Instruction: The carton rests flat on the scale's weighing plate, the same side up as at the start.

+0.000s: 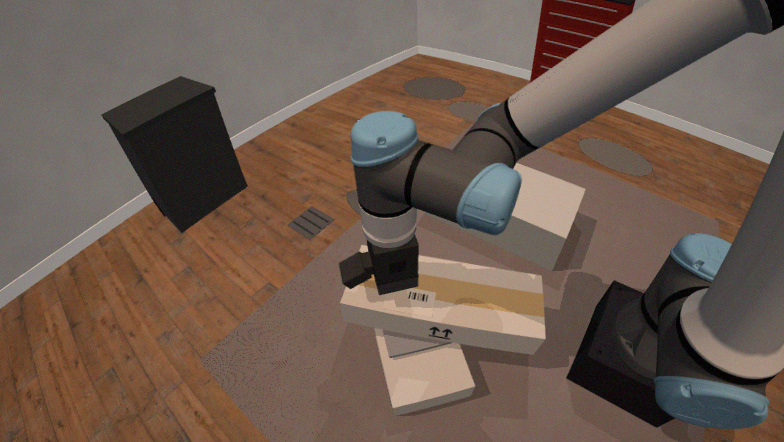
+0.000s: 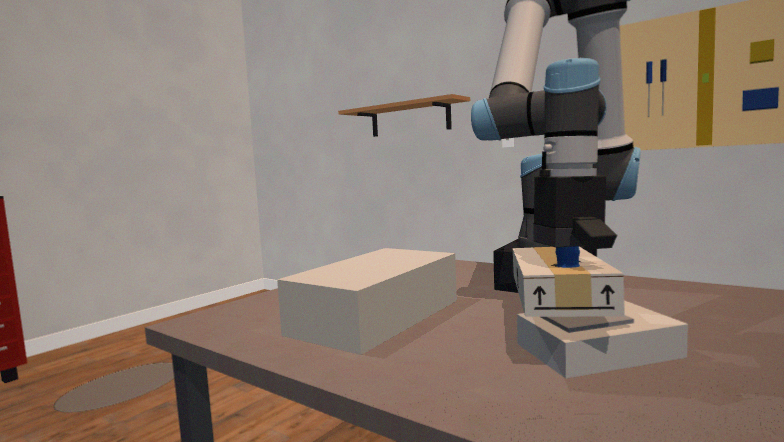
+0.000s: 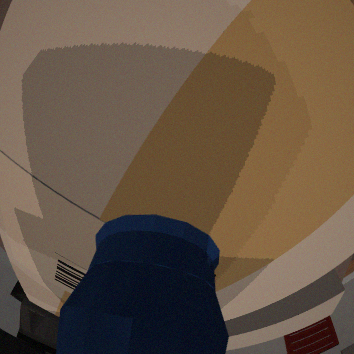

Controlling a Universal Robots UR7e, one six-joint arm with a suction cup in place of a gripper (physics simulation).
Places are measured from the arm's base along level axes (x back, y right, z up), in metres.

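Pixels of known places: end effector, tool point: (image 3: 160, 231); arm's base, origin of the base link: (image 1: 650, 340) (image 3: 50, 313).
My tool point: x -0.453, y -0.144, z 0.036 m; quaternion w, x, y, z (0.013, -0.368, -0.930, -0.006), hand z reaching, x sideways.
Observation:
For each thing: its top centre in the pictures, then the offset to it from my tool point. Level surfaces: height alone.
- long carton, middle of its top: (image 3: 89, 324) (image 1: 447, 286) (image 2: 556, 251) dy +0.037, dx +0.084, dz +0.018 m
- low pale scale, middle of its top: (image 1: 418, 339) (image 2: 597, 309) dy -0.033, dx +0.070, dz -0.074 m
- large pale box, middle of its top: (image 2: 374, 265) (image 3: 257, 337) (image 1: 508, 184) dy +0.410, dx +0.064, dz -0.030 m
- table, its level: dz -0.144 m
The long carton (image 1: 477, 300) (image 2: 573, 293) (image 3: 150, 125) has tan tape along its top, a barcode label and side arrows that point up. It looks about level. My gripper (image 1: 398, 282) (image 2: 567, 256) (image 3: 157, 240) has its blue suction cup pressed on the top near one end, so it is shut on the carton. The low pale scale (image 1: 433, 381) (image 2: 631, 348) stands beneath, and its grey weighing plate (image 1: 407, 348) (image 2: 581, 324) is partly covered by the carton. The carton's underside is at or just above the plate; contact is hidden. Its long end reaches past the scale toward the arm's base.
A large pale box (image 1: 551, 203) (image 2: 323, 310) stands on the table (image 1: 307, 351) (image 2: 307, 378) beside the carton. The arm's dark base block (image 1: 603, 334) stands beyond the carton's far end. A red cabinet (image 1: 573, 32) (image 3: 311, 337) stands by the wall.

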